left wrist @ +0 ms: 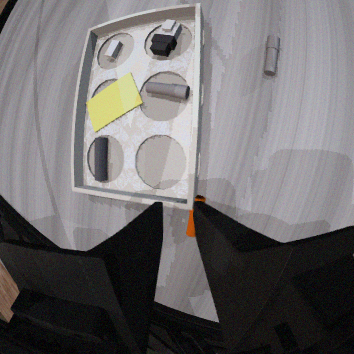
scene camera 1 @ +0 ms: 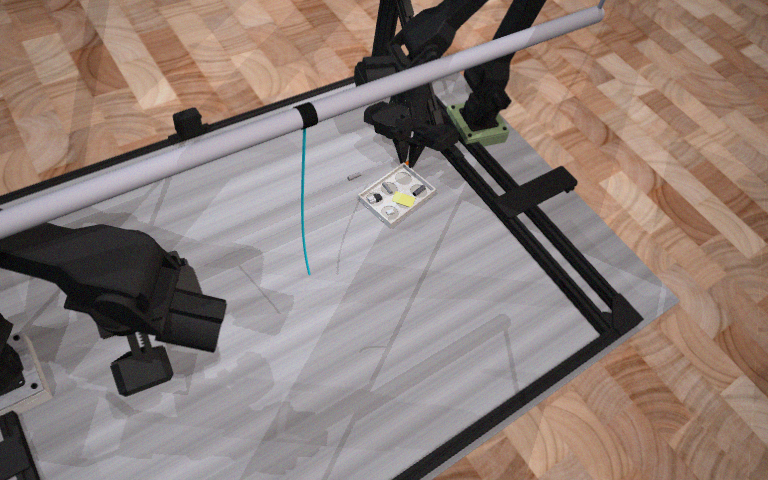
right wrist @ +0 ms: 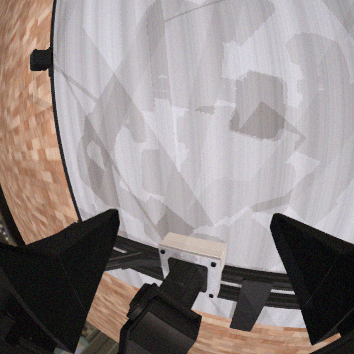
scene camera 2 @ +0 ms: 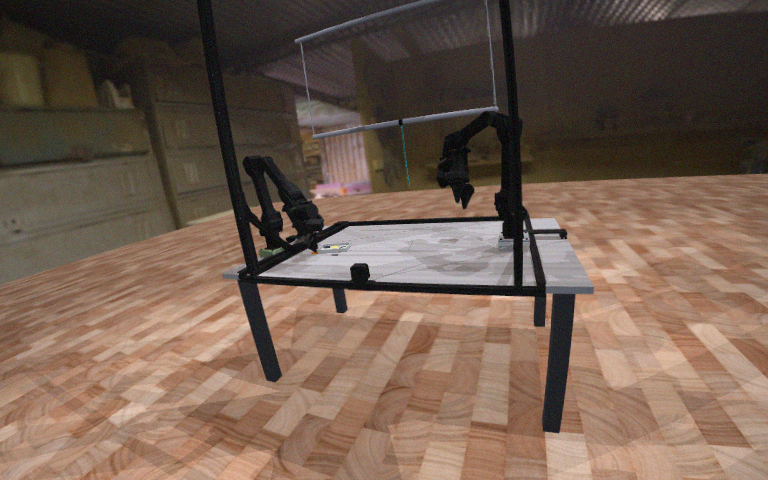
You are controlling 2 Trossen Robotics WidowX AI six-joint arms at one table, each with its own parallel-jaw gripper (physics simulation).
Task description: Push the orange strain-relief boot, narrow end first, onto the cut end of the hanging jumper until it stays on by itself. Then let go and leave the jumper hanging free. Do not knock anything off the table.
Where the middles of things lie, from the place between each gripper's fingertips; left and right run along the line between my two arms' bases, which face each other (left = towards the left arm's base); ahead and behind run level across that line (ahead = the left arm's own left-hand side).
I see the white parts tray [scene camera 1: 403,179] 40 mm ahead of my left hand and 60 mm to the right of it. Also, from my left hand: black-and-white connector [left wrist: 163,41] 30 mm ahead, 100 mm to the right; then yellow card [left wrist: 122,95] 60 mm ahead, 60 mm to the right, 10 mm below.
Now: right hand 480 mm to the right of the black-and-white connector, 130 mm above it and 40 mm past it. Round my right hand: white parts tray: 520 mm to the left, 130 mm below, 30 mm behind; then yellow card: 520 mm to the left, 130 mm below, 10 mm behind.
